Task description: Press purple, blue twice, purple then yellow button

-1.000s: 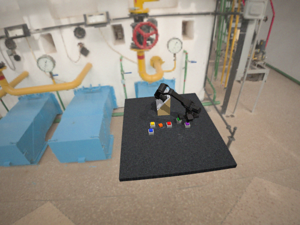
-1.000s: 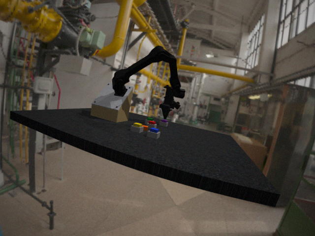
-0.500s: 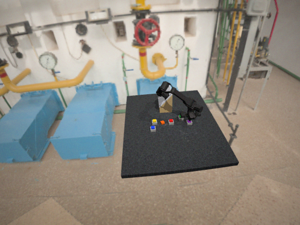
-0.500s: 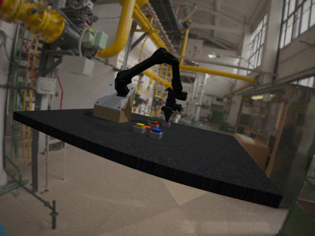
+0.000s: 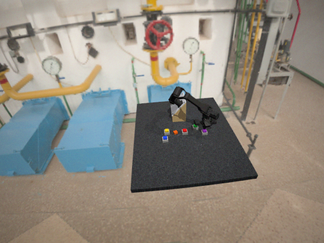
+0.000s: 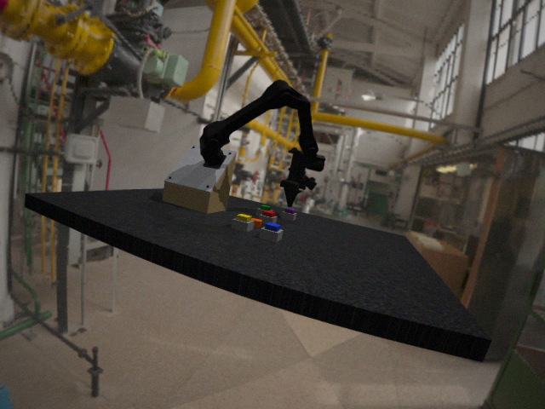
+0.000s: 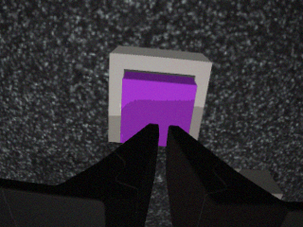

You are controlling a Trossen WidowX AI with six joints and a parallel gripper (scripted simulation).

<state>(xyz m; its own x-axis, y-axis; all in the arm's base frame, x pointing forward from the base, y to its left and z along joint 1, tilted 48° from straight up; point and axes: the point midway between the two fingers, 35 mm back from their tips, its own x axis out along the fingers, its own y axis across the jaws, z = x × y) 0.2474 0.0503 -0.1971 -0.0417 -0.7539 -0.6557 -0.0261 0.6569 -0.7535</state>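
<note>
Now: gripper tip 2 cm above the purple button. The rest, counted from my gripper tip: orange block 25 cm to the right, 4 cm below, 3 cm behind; green button 7 cm behind, 6 cm to the right, 2 cm below; red button 17 cm to the right, 2 cm below, 2 cm behind.
</note>
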